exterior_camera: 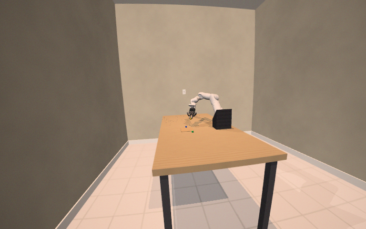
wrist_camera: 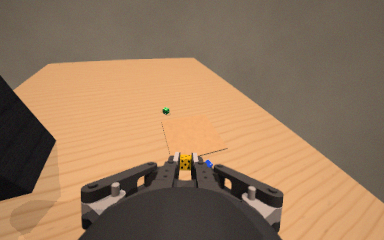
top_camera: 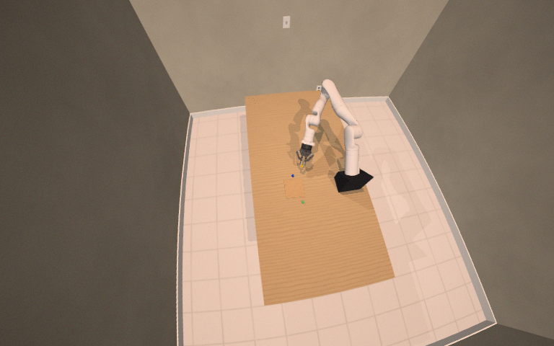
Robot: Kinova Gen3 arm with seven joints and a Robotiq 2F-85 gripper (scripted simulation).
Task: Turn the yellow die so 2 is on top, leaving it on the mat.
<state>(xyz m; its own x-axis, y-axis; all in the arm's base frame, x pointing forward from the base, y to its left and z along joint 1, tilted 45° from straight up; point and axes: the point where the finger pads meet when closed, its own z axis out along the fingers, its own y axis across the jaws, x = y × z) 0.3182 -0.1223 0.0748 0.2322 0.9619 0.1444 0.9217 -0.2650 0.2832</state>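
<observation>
My hand is 10 mm to the right of the yellow die and 10 mm above it. The rest, counted from my hand: green die 250 mm to the left, 100 mm below, 30 mm ahead; then blue die 100 mm below, 70 mm ahead, 40 mm to the left; then tan mat 140 mm to the left, 110 mm below, 80 mm ahead.
</observation>
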